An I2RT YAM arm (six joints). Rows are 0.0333 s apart.
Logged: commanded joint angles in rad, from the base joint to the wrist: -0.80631, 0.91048, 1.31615, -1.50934, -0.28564, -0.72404; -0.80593, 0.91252, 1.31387, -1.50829, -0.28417, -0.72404; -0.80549, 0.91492, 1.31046, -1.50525, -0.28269, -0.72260; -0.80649, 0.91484, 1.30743, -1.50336, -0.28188, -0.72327; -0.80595, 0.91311, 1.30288, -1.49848, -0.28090, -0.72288; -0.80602, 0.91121, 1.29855, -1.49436, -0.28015, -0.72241; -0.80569, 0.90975, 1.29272, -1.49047, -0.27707, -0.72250; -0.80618, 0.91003, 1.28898, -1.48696, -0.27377, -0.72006; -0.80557, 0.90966, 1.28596, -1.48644, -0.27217, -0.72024; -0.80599, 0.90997, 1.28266, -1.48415, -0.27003, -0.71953; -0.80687, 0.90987, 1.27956, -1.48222, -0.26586, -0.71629; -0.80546, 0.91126, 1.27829, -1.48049, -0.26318, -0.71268; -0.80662, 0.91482, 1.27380, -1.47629, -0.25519, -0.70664; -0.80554, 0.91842, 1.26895, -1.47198, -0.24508, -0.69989; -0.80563, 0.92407, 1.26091, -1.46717, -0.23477, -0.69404; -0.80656, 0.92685, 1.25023, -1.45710, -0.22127, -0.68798; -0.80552, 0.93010, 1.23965, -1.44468, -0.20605, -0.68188; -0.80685, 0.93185, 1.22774, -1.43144, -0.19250, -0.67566; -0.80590, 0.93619, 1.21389, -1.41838, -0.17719, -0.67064; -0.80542, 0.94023, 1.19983, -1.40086, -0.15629, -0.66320; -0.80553, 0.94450, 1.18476, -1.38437, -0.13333, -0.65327
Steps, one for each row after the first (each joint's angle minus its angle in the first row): 0.00038, 0.00204, -0.00228, 0.00105, 0.00147, 0.00000; 0.00082, 0.00444, -0.00569, 0.00409, 0.00295, 0.00144; -0.00018, 0.00436, -0.00872, 0.00598, 0.00376, 0.00077; 0.00036, 0.00263, -0.01327, 0.01086, 0.00474, 0.00116; 0.00029, 0.00073, -0.01760, 0.01498, 0.00549, 0.00163; 0.00062, -0.00073, -0.02343, 0.01887, 0.00857, 0.00154; 0.00013, -0.00045, -0.02717, 0.02238, 0.01187, 0.00398; 0.00074, -0.00082, -0.03019, 0.02290, 0.01347, 0.00380; 0.00032, -0.00051, -0.03349, 0.02519, 0.01561, 0.00451; -0.00056, -0.00061, -0.03659, 0.02712, 0.01978, 0.00775; 0.00085, 0.00078, -0.03786, 0.02885, 0.02246, 0.01136; -0.00031, 0.00434, -0.04235, 0.03305, 0.03045, 0.01740; 0.00077, 0.00794, -0.04720, 0.03736, 0.04056, 0.02415; 0.00068, 0.01359, -0.05524, 0.04217, 0.05087, 0.03000; -0.00025, 0.01637, -0.06592, 0.05224, 0.06437, 0.03606; 0.00079, 0.01962, -0.07650, 0.06466, 0.07959, 0.04216; -0.00054, 0.02137, -0.08841, 0.07790, 0.09314, 0.04838; 0.00041, 0.02571, -0.10226, 0.09096, 0.10845, 0.05340; 0.00089, 0.02975, -0.11632, 0.10848, 0.12935, 0.06084; 0.00078, 0.03402, -0.13139, 0.12497, 0.15231, 0.07077
